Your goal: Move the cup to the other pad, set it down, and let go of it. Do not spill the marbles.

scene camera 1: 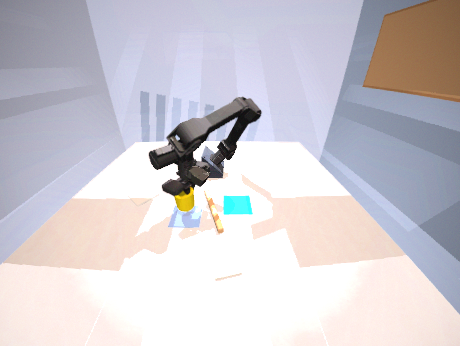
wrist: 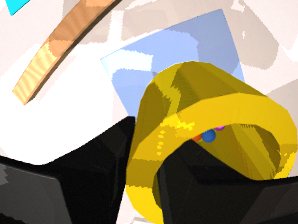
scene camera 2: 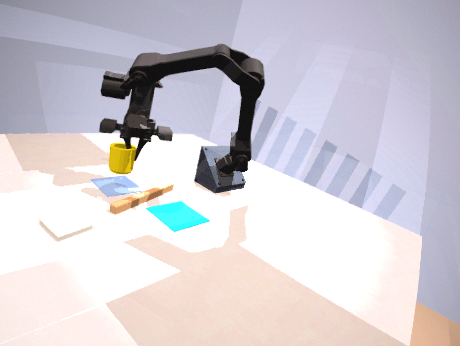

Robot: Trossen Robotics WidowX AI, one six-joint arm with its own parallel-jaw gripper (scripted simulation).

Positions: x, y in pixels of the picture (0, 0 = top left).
Scene:
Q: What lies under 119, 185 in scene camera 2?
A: A pale blue pad.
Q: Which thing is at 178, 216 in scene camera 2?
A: A cyan pad.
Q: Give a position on a yellow cup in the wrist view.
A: At 189, 98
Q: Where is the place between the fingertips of the gripper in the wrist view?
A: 145, 126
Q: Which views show the gripper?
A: Scene camera 1, the wrist view and scene camera 2: all of them.

